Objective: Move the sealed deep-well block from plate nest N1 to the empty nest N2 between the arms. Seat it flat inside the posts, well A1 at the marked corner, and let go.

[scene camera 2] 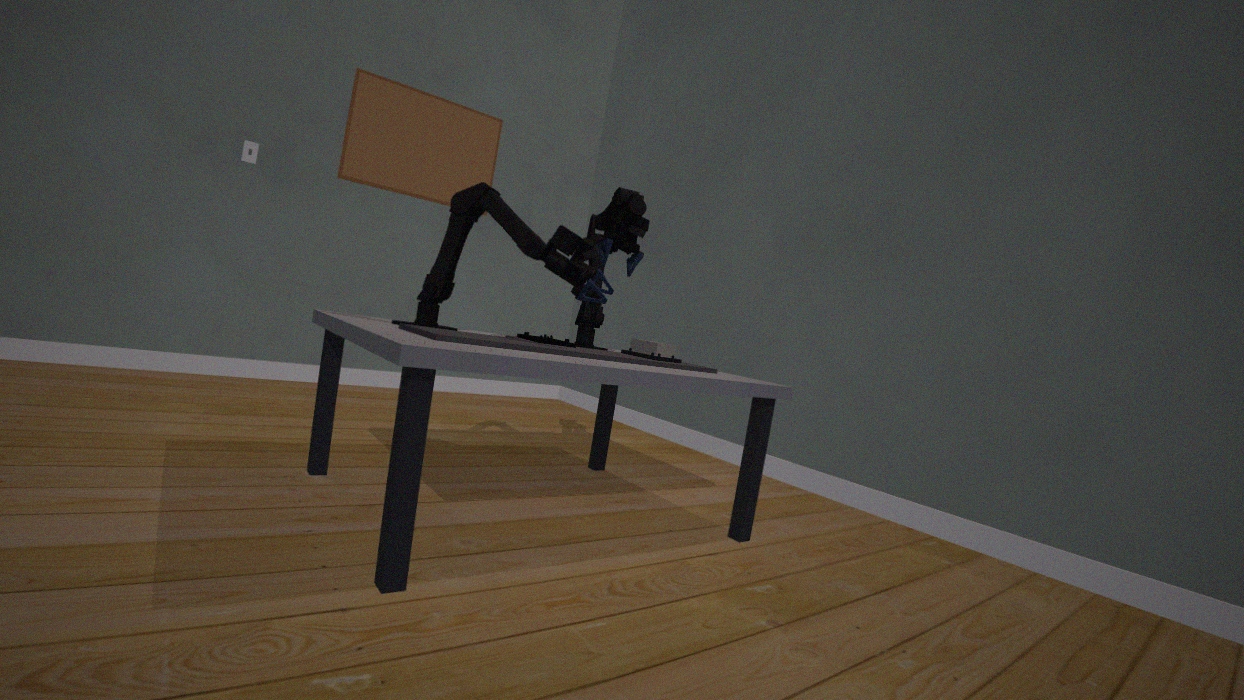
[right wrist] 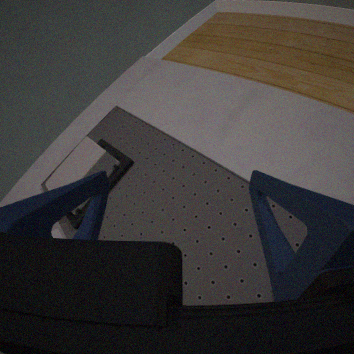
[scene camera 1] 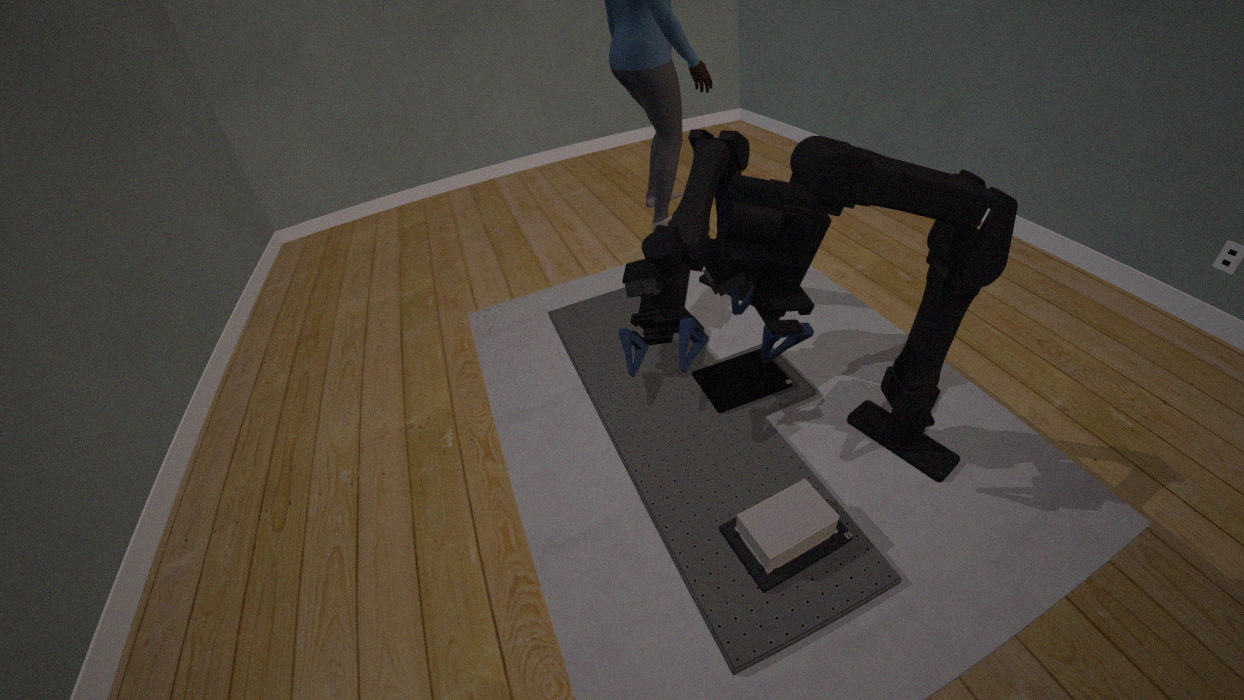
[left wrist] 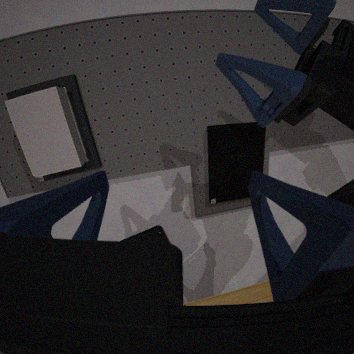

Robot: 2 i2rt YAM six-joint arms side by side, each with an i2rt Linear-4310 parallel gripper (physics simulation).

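Where they show: left gripper, fingertip midpoint: point(scene camera 2: 616, 270) point(scene camera 1: 750, 337) point(left wrist: 178, 178); right gripper, fingertip midpoint: point(scene camera 2: 609, 297) point(right wrist: 178, 178) point(scene camera 1: 656, 373) point(left wrist: 238, 28); left arm's base, link origin: point(scene camera 1: 900, 440).
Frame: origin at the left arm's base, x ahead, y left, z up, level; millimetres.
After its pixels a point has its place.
The pale sealed deep-well block point(scene camera 1: 787, 522) @[x 311, y -6, z 66 mm] point(scene camera 2: 650, 346) @[x 327, y -58, z 51 mm] point(left wrist: 42, 132) @[x 305, y -12, z 66 mm] point(right wrist: 82, 160) @[x 323, y -24, z 67 mm] lies flat on dark nest N1 point(scene camera 1: 795, 564) @[x 333, y 35, z 25 mm] point(left wrist: 89, 142) @[x 259, y -58, z 25 mm] point(right wrist: 123, 169) @[x 347, y -81, z 23 mm]. Black nest N2 point(scene camera 1: 739, 383) @[x 124, y -290, z 25 mm] point(scene camera 2: 543, 337) @[x 91, y -298, z 26 mm] point(left wrist: 235, 160) @[x 116, y -298, z 25 mm] is empty, with a small white corner mark. My left gripper point(scene camera 1: 752, 336) @[x 231, y -170, z 266 mm] point(left wrist: 178, 178) @[x 231, y -170, z 266 mm] is open and empty, above the table near N2, away from the block. My right gripper point(scene camera 1: 659, 371) @[x 319, y -288, z 175 mm] point(left wrist: 238, 28) @[x 319, y -288, z 175 mm] point(right wrist: 178, 178) @[x 319, y -288, z 175 mm] is open and empty above the perforated board, beside N2 in scene camera 1. Well A1 cannot be made out on the block.
The grey perforated board point(scene camera 1: 695, 452) @[x 296, y -226, z 13 mm] point(left wrist: 140, 85) @[x 312, y -179, z 13 mm] carries both nests on the white table point(scene camera 1: 539, 470) @[x 529, y -388, z 0 mm] point(scene camera 2: 539, 366) @[x 506, y -709, z -14 mm]. The left arm's black base point(scene camera 1: 939, 461) @[x 2, y 76, z 10 mm] stands at the right in scene camera 1. The two grippers hang close together. A person point(scene camera 1: 652, 95) stands behind the table.
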